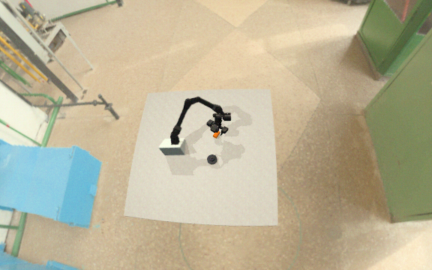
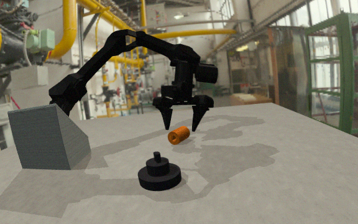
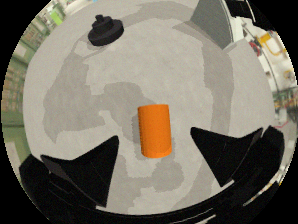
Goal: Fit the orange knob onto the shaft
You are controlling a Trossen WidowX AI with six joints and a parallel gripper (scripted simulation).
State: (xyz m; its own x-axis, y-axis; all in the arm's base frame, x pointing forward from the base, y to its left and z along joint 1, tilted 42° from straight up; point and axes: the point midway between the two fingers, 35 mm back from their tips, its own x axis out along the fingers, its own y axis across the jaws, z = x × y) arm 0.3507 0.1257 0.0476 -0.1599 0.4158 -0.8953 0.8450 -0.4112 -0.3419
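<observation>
The orange knob is 1 cm below my gripper tip. Also, from my gripper tip: dark round pedestal: 4 cm behind, 23 cm to the right.
</observation>
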